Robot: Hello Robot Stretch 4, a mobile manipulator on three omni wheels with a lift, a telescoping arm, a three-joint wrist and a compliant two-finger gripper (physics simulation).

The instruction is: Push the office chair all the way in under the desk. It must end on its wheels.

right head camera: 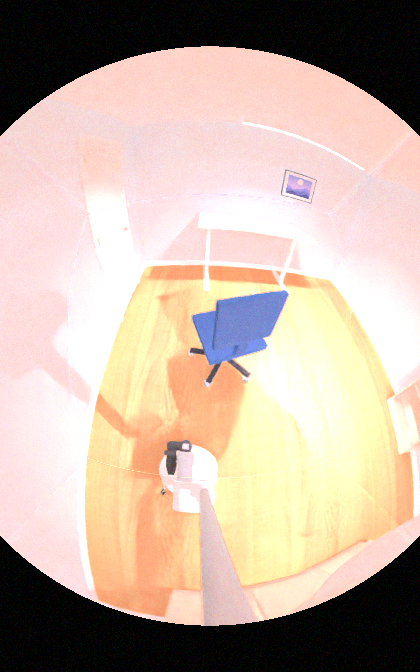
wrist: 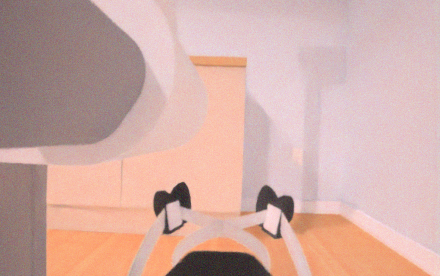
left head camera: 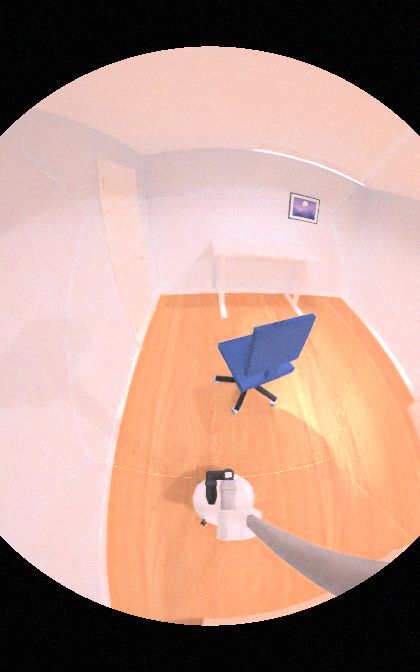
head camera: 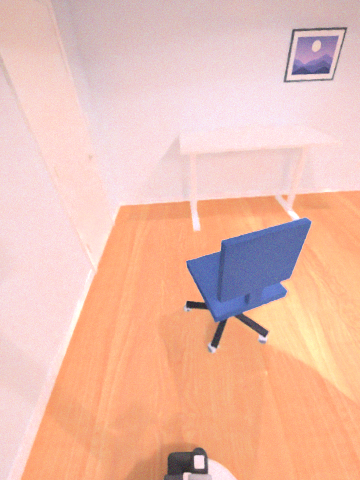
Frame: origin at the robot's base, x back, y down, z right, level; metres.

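Where they show: gripper, between the fingertips: (wrist: 223,200) (left head camera: 211,526).
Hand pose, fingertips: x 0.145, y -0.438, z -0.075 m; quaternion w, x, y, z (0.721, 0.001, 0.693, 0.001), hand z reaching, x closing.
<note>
After its pixels a point has its place.
A blue office chair (head camera: 262,262) @[x -0.827, y -0.781, z 0.333 m] (left head camera: 280,345) @[x -0.824, y -0.784, z 0.324 m] (right head camera: 250,320) stands upright on its wheeled black base, its backrest toward me and its seat toward the desk, turned a little. It stands in front of the white desk (head camera: 250,140) @[x -2.400, y -0.923, z 0.628 m] (left head camera: 260,251) @[x -2.321, y -0.923, z 0.511 m] (right head camera: 245,225), apart from it, with floor between them. The desk is against the far wall on two white legs. My gripper (wrist: 223,200) @[x 0.145, y -0.438, z -0.075 m] is open and empty in the wrist view, its two black fingertips wide apart. It points away from the chair; the chair does not show in the wrist view.
A white door (head camera: 55,130) @[x -1.826, y -1.240, z -0.995 m] (left head camera: 122,225) @[x -1.912, y -1.384, z -0.998 m] is in the left wall. A framed picture (head camera: 316,54) @[x -2.991, y -1.602, z 1.371 m] (left head camera: 304,208) @[x -2.989, y -1.584, z 1.356 m] (right head camera: 299,186) hangs above the desk's right side. A pale cabinet with a wooden top (wrist: 220,61) @[x 1.201, y -0.859, z 0.005 m] stands behind the gripper's fingertips. A light-coloured furniture piece (right head camera: 405,425) stands by the right wall.
</note>
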